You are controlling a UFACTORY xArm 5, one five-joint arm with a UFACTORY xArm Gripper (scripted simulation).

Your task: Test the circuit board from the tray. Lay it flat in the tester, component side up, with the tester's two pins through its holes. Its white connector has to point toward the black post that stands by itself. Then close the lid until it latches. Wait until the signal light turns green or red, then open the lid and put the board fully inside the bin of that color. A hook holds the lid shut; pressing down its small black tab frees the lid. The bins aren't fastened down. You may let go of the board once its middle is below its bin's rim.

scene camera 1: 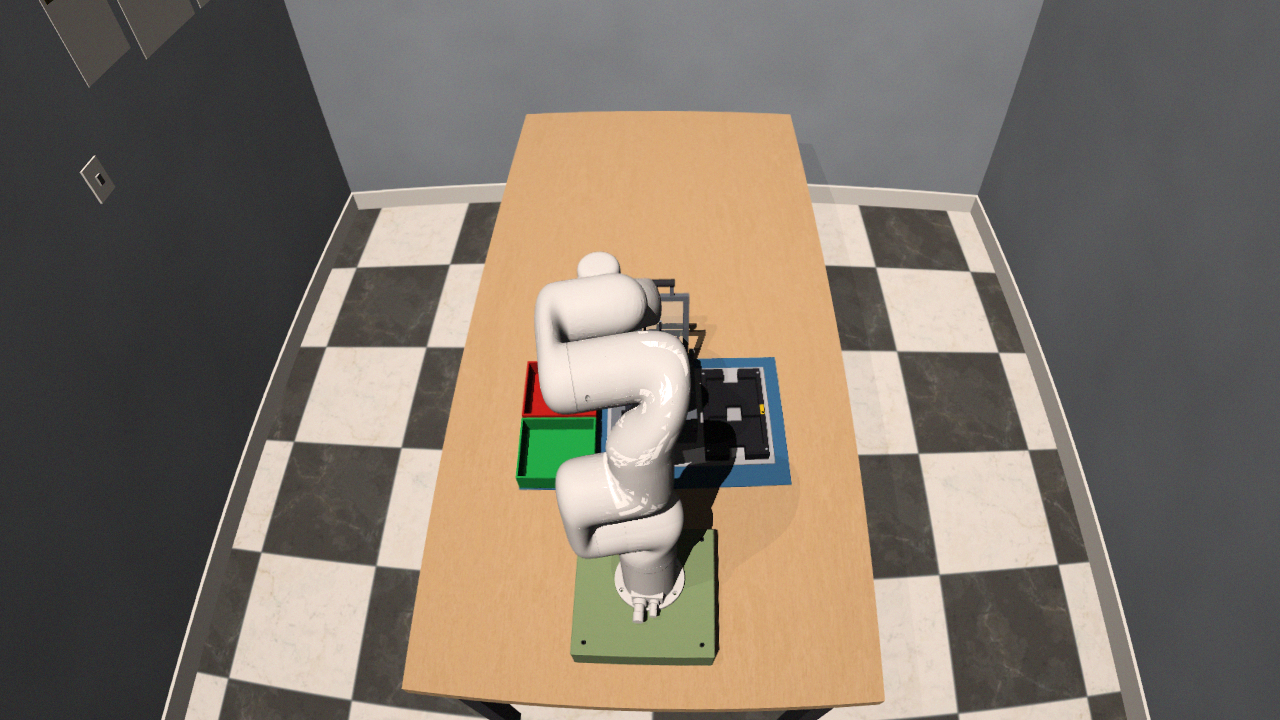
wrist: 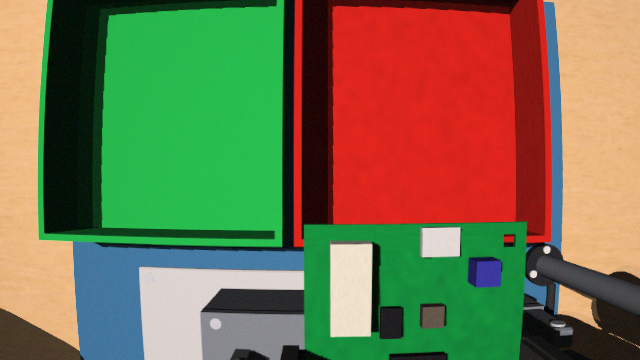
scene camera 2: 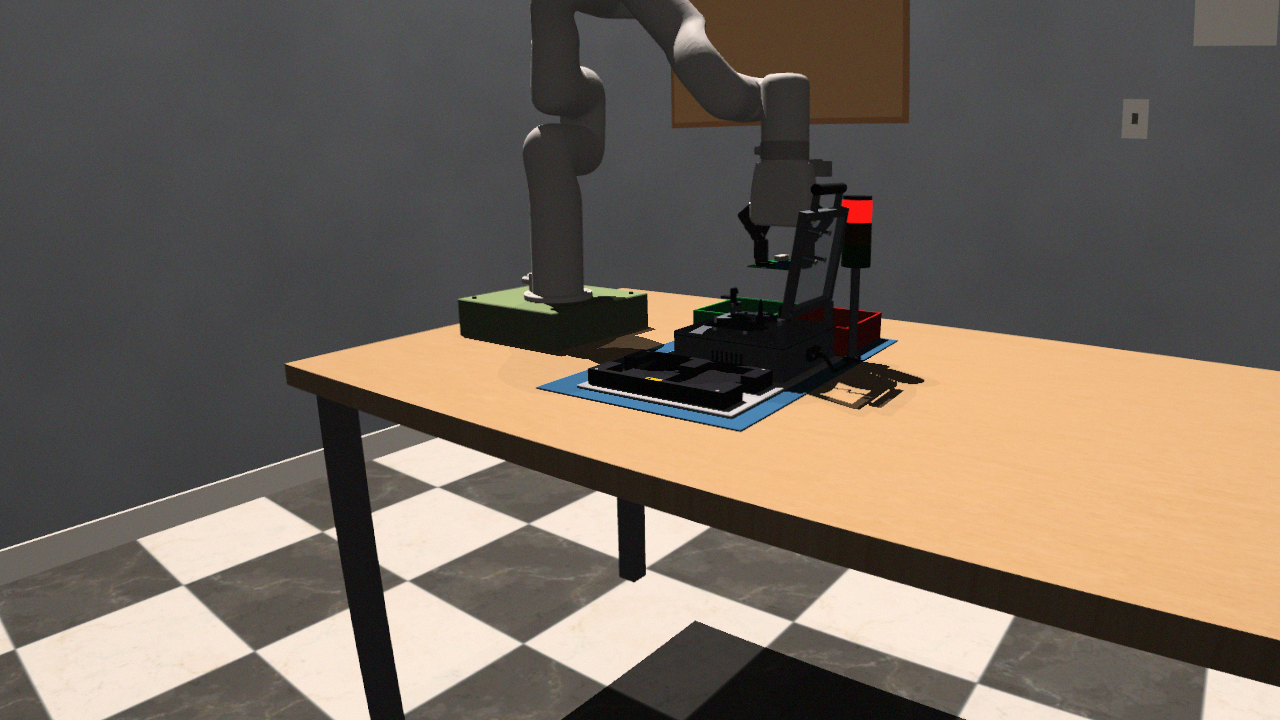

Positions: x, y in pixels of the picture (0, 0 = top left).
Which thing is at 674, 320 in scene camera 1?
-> A tester lid.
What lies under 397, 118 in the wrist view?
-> A red bin.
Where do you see a green bin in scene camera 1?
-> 545, 443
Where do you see a green bin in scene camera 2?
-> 724, 307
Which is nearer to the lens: the green circuit board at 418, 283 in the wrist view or the green bin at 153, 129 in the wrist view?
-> The green circuit board.
